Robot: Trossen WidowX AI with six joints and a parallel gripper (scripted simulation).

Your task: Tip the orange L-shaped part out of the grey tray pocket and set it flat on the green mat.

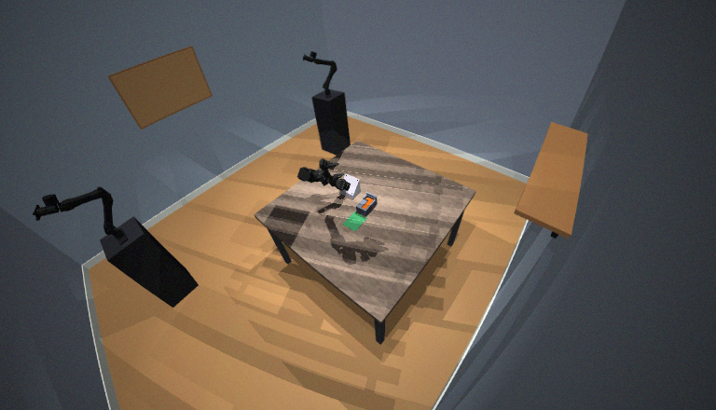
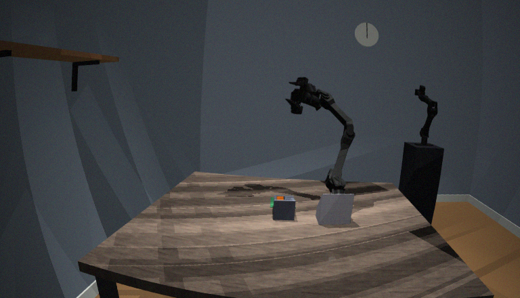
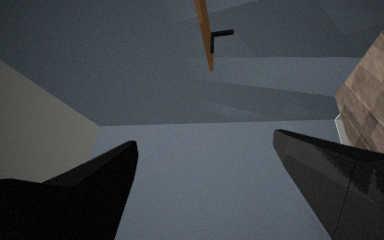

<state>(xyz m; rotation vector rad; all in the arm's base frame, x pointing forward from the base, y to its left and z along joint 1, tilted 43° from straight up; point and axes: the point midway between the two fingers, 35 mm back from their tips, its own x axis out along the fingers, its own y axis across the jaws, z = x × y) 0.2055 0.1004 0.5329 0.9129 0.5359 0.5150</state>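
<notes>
Right now the orange L-shaped part is 220 mm to the left of my gripper tip and 490 mm below it. The rest, counted from my gripper tip: green mat 60 mm to the left, 560 mm below.
</notes>
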